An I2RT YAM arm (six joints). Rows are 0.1 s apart.
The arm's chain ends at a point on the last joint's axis. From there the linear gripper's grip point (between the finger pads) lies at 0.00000 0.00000 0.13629 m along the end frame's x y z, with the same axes.
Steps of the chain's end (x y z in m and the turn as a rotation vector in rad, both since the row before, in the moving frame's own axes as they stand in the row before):
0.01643 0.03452 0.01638 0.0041 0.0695 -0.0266
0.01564 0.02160 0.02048 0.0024 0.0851 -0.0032
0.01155 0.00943 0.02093 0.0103 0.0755 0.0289
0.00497 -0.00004 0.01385 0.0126 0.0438 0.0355
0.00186 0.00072 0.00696 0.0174 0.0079 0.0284
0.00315 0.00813 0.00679 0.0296 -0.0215 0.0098
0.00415 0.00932 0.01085 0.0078 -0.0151 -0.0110
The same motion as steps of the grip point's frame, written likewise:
0.02589 0.03384 0.01605 0.0041 0.0695 -0.0266
0.02722 0.02125 0.01999 0.0024 0.0851 -0.0032
0.02185 0.00818 0.02053 0.0103 0.0755 0.0289
0.01097 -0.00165 0.01371 0.0126 0.0438 0.0355
0.00297 -0.00164 0.00694 0.0174 0.0079 0.0284
0.00024 0.00408 0.00670 0.0296 -0.0215 0.0098
0.00209 0.00827 0.01083 0.0078 -0.0151 -0.0110

